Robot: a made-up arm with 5 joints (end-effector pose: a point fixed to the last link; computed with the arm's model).
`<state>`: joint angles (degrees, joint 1 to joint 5).
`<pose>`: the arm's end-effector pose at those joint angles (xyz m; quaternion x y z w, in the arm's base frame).
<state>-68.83 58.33 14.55 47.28 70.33</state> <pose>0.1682 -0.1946 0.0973 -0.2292 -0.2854 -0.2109 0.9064</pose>
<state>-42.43 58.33 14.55 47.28 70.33</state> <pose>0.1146 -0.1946 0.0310 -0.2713 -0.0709 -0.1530 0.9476</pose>
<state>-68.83 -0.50 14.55 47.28 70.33</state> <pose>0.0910 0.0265 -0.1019 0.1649 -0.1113 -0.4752 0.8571</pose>
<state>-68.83 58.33 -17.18 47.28 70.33</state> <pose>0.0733 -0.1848 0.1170 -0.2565 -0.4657 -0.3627 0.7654</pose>
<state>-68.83 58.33 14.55 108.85 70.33</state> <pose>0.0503 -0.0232 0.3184 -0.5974 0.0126 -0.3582 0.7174</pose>
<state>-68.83 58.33 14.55 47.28 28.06</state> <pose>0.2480 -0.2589 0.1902 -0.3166 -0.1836 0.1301 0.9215</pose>
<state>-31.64 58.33 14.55 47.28 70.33</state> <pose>0.0849 -0.1946 0.0121 -0.2844 0.0186 -0.1268 0.9501</pose>
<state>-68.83 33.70 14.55 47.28 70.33</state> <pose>0.1260 -0.1301 -0.0117 -0.0656 -0.2192 -0.3326 0.9149</pose>
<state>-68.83 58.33 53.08 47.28 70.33</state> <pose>0.2534 -0.1694 0.0204 -0.1727 -0.0387 -0.0062 0.9842</pose>
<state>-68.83 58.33 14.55 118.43 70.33</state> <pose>0.0563 0.0183 0.3447 -0.6416 0.0609 -0.3728 0.6676</pose>
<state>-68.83 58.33 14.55 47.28 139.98</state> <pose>0.2245 -0.0095 -0.0058 -0.0251 -0.3651 -0.6908 0.6236</pose>
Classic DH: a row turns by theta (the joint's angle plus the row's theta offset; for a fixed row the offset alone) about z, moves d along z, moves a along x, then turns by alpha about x. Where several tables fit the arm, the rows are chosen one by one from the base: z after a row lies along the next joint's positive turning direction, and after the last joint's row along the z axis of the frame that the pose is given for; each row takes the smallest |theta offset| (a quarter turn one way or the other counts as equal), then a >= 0, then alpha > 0; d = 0 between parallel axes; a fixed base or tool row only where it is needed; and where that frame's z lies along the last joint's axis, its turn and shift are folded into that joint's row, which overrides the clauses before.
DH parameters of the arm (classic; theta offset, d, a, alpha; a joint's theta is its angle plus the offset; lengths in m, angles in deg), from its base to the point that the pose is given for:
base (fixed): 0 0.1784 0 -90
joint 1: 0 0.1054 0.0743 90
joint 2: 90 -0.1711 0.0959 90
joint 3: -90 -0.0217 0.0664 -90
joint 4: 90 -0.2333 0.0781 90
joint 5: -52.81 0 0.1919 180
tool (fixed): 127.19 -0.1406 0 0

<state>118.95 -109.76 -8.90 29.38 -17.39</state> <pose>-0.1166 0.4201 0.4311 -0.5131 0.6542 -0.5266 0.1771</pose>
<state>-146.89 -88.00 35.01 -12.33 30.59</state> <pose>0.2551 0.3466 0.6785 -0.8580 0.5040 0.0327 0.0937</pose>
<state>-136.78 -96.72 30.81 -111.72 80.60</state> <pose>0.2038 -0.1053 0.6111 -0.5208 0.1061 0.1679 0.8302</pose>
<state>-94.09 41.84 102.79 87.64 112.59</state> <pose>0.2631 0.0006 0.1378 -0.3342 -0.0581 -0.0940 0.9360</pose>
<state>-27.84 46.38 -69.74 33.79 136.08</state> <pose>0.0601 -0.0539 0.0121 -0.0585 -0.6415 -0.7062 0.2937</pose>
